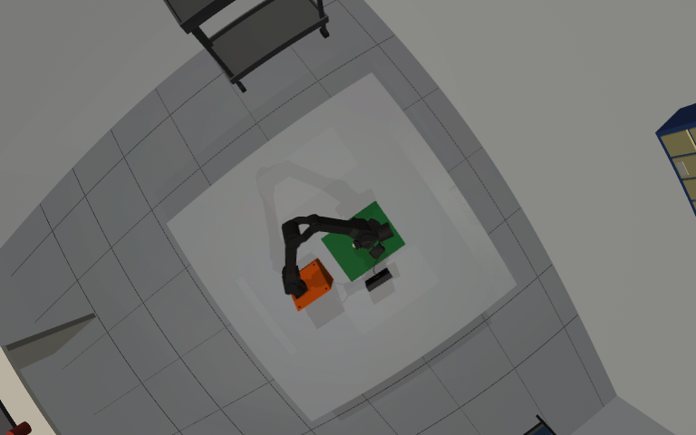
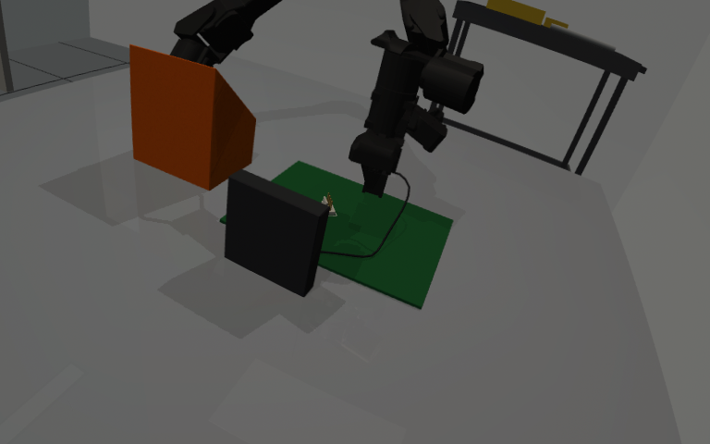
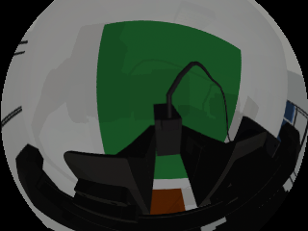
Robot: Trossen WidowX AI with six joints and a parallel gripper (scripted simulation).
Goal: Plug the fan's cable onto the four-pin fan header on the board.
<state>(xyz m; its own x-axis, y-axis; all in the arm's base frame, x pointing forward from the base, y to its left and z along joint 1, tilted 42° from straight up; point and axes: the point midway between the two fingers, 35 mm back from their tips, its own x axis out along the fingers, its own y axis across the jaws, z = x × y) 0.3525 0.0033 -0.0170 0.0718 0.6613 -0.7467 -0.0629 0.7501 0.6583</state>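
The white four-pin header is 50 mm behind my gripper tip, 10 mm to the right of it and 60 mm below it. From my gripper tip the other things lie so: black plug: 10 mm ahead, 10 mm above; then green board: 20 mm behind, 20 mm to the right, 80 mm below; then black square fan: 70 mm behind, 180 mm to the right.
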